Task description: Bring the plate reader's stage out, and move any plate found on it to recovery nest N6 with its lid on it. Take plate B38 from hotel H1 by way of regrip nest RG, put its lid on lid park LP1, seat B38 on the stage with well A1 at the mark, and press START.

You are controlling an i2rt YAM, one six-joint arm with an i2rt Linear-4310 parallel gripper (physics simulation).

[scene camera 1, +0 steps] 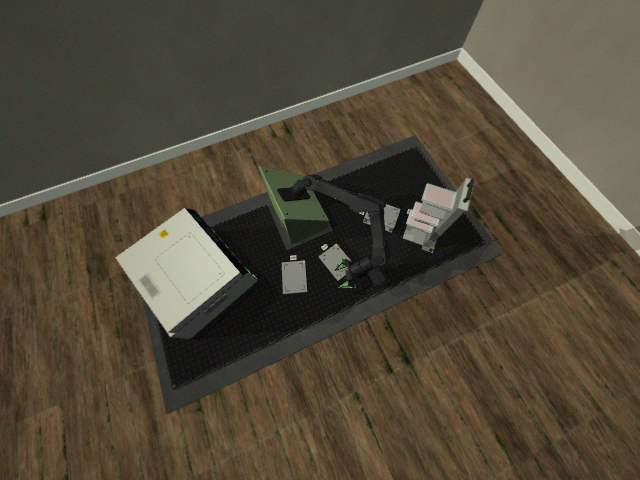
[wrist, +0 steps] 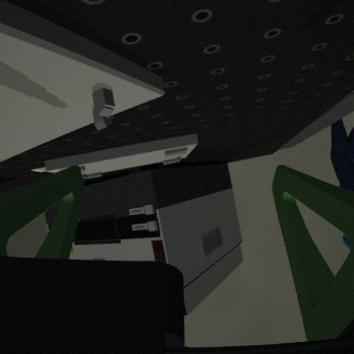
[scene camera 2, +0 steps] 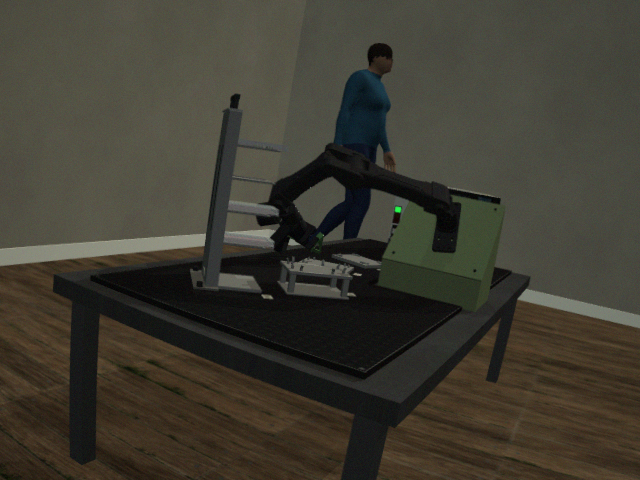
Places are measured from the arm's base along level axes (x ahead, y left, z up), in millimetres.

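Pixels of known places: gripper, fingertip midpoint: (scene camera 1: 336,279) (wrist: 177,175) (scene camera 2: 310,246); arm's base, origin of the base link: (scene camera 1: 294,194) (scene camera 2: 447,227).
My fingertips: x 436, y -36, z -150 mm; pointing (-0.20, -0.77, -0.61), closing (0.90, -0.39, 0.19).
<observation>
Ahead of a thing's pixels: the offset from my fingertips to its middle. "spot": to the spot under its first point.
My gripper (scene camera 1: 342,275) (scene camera 2: 318,242) (wrist: 177,175) is open and empty, low beside a flat grey nest @[59 mm left, 81 mm back, 38 mm down] (scene camera 1: 333,257) with small corner posts. The white plate reader @[545 mm right, 354 mm back, 107 mm up] (scene camera 1: 180,268) (wrist: 200,220) stands at the far left in scene camera 1; its front shows two buttons (wrist: 143,210) (wrist: 145,227), and no stage shows outside it. Hotel H1 @[529 mm left, 30 mm ahead, 182 mm up] (scene camera 1: 448,223) (scene camera 2: 221,196) holds several pale plates, two being an upper plate @[507 mm left, 3 mm back, 306 mm up] (scene camera 1: 440,196) and a lower plate @[506 mm left, 3 mm back, 71 mm up] (scene camera 2: 250,239). Which is B38 cannot be read. Another flat nest @[167 mm right, 133 mm back, 39 mm down] (scene camera 1: 294,277) (wrist: 125,155) lies nearer the reader. Nest labels are unreadable.
A two-level pinned rack @[spot: 409 mm left, 242 mm back, 18 mm down] (scene camera 2: 343,287) stands between the hotel and the green arm base (scene camera 1: 305,211) (scene camera 2: 439,258). The reader's status light @[spot: 328 mm right, 206 mm back, 151 mm up] (scene camera 2: 397,209) is green. A person in blue (scene camera 2: 364,108) stands beyond the table (scene camera 2: 232,377).
</observation>
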